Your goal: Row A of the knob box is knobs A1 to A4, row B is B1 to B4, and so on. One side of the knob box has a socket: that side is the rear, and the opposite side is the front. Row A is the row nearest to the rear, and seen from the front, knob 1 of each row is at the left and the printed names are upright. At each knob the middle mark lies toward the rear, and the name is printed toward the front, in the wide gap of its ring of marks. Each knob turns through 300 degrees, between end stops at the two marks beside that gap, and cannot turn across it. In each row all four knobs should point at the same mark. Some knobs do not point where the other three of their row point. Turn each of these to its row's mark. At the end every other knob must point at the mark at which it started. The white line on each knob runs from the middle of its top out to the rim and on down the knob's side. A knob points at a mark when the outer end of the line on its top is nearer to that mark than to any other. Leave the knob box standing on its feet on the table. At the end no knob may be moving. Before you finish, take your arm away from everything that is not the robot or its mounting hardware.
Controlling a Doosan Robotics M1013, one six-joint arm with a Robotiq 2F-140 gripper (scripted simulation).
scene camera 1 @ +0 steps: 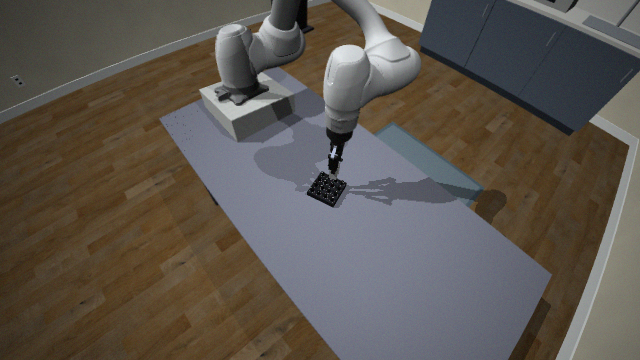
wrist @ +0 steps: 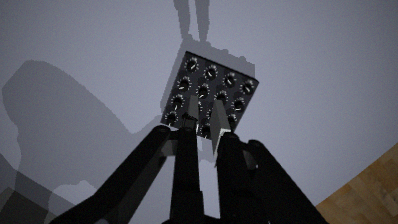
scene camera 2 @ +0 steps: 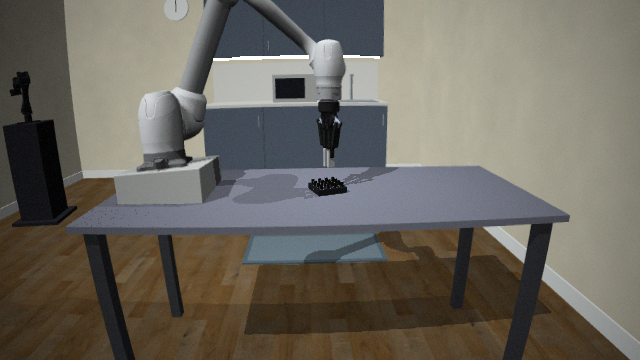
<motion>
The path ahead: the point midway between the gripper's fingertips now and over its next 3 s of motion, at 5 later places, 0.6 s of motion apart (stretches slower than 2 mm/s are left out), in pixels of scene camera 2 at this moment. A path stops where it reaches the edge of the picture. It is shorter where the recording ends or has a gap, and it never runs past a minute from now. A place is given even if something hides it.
My gripper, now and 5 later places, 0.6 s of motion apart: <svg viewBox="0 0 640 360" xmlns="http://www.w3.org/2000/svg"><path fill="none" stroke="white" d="M329 166L329 169L329 175L329 177L329 180L329 180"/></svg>
</motion>
